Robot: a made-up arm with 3 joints.
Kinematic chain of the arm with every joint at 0, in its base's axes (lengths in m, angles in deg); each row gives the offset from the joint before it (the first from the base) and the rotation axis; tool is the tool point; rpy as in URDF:
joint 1: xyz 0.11 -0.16 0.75 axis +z
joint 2: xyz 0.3 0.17 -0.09 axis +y
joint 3: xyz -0.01 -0.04 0 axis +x
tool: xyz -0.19 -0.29 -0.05 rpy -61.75 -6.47 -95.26
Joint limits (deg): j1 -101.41..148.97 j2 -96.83..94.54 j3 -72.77..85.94
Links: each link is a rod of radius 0.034 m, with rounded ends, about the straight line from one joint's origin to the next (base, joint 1, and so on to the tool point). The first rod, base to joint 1, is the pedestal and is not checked.
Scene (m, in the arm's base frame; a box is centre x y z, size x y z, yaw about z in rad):
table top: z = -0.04
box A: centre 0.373 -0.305 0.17 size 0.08 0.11 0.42 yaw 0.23
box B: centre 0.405 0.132 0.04 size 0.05 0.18 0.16 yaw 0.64
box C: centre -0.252 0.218 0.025 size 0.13 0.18 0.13 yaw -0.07
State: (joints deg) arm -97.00 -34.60 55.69
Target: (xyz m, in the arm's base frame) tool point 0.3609 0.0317 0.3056
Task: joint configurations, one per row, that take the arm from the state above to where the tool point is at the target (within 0.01 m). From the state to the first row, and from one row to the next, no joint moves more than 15 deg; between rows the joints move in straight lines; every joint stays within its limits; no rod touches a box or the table.
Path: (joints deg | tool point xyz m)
1: -84.17 -29.75 52.83 | 0.1307 -0.4152 0.3339
2: -71.35 -24.90 49.98 | 0.1649 -0.3796 0.3452
3: -58.52 -20.05 47.12 | 0.1865 -0.3437 0.3598
4: -45.70 -15.19 44.27 | 0.1977 -0.3111 0.3777
5: -32.87 -10.34 41.41 | 0.2017 -0.2841 0.3985
6: -20.05 -5.49 38.55 | 0.2021 -0.2635 0.4220
7: -7.22 -0.64 35.70 | 0.2020 -0.2486 0.4479
8: -3.25 -8.12 47.88 | 0.2454 -0.1951 0.3856
9: 0.73 -15.60 60.07 | 0.2913 -0.1290 0.3401
10: 4.70 -23.07 72.25 | 0.3321 -0.0522 0.3135
11: 8.68 -30.55 84.44 | 0.3609 0.0317 0.3056

